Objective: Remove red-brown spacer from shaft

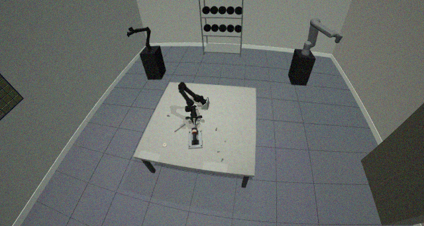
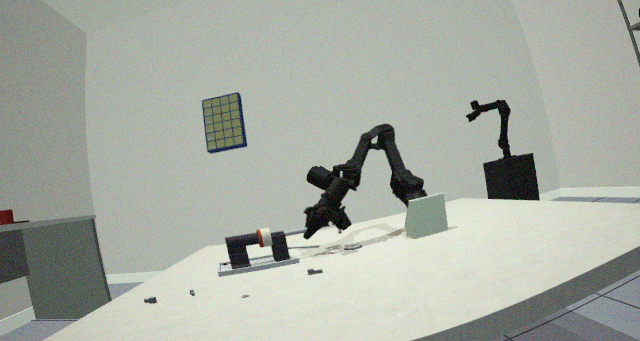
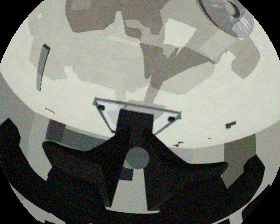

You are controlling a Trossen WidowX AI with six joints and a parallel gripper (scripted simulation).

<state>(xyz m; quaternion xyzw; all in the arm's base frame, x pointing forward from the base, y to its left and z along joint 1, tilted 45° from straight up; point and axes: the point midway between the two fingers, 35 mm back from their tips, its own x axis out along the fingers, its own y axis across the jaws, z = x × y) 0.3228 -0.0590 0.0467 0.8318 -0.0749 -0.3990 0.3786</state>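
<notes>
Now: the thin grey shaft 6 cm ahead of my gripper tip, 3 cm above it and 1 cm to the left of it. Round my gripper tip: red-brown spacer: 13 cm ahead, 2 cm to the left, 2 cm above.
</notes>
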